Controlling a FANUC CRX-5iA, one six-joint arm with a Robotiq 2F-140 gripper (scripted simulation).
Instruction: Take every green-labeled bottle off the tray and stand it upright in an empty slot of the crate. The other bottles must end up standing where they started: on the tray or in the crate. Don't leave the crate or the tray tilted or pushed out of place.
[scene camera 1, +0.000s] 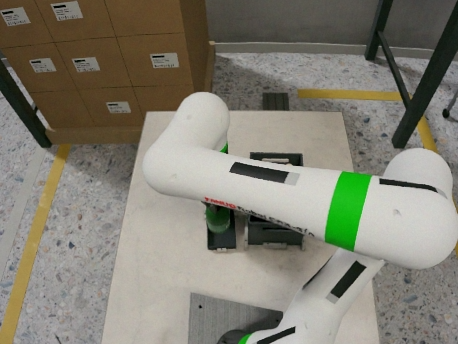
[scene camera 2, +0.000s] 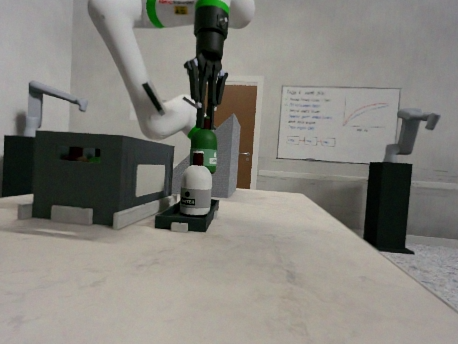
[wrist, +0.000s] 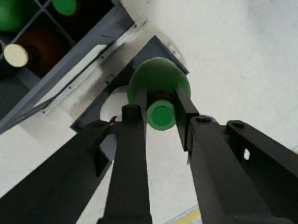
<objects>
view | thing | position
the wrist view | gripper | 160, 101
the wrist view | green-labeled bottle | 160, 76
</objects>
